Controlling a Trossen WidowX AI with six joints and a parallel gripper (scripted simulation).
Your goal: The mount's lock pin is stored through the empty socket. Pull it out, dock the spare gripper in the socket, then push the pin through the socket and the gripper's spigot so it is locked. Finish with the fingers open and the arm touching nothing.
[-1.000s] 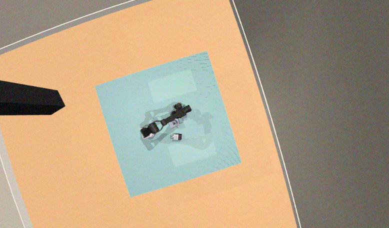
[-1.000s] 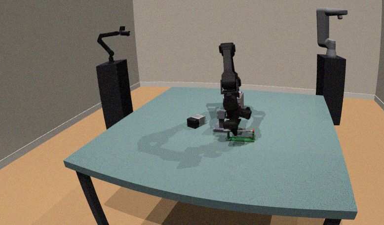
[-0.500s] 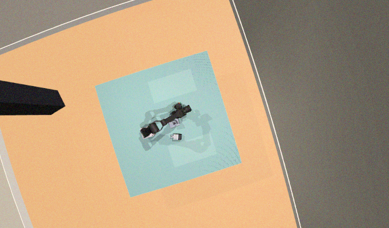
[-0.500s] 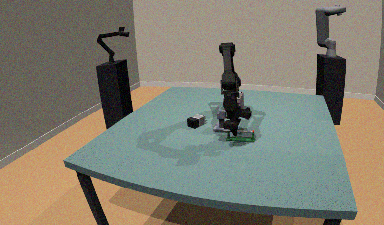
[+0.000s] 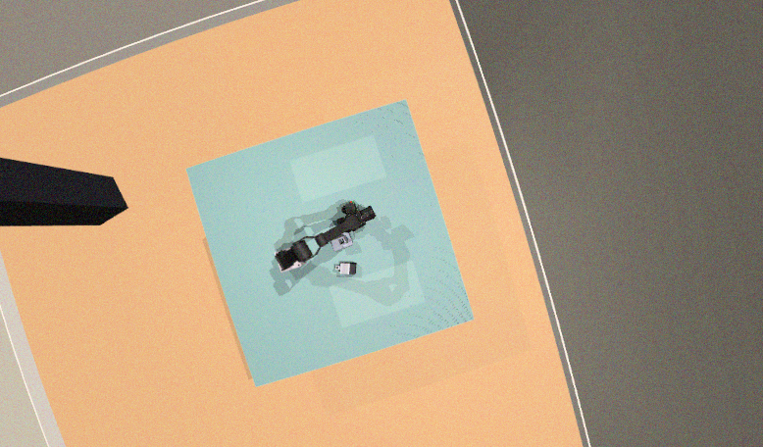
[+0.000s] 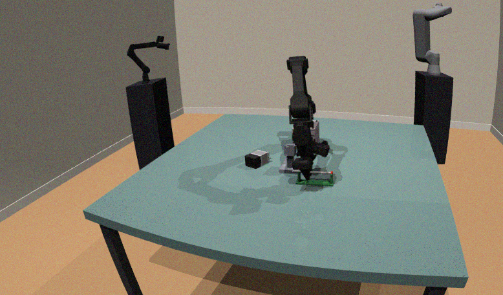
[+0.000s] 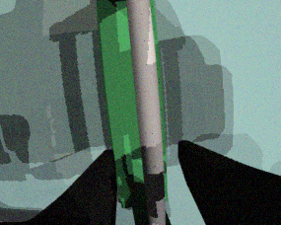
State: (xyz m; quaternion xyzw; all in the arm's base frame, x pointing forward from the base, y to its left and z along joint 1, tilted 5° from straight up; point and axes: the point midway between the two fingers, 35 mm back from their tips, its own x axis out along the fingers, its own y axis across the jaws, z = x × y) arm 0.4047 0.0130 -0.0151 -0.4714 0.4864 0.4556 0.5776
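Right now my gripper tip is 20 mm to the right of the green cradle. The rest, counted from my gripper tip: socket (130 mm behind, 70 mm to the right, 30 mm above); spare gripper (210 mm to the right, 190 mm behind).
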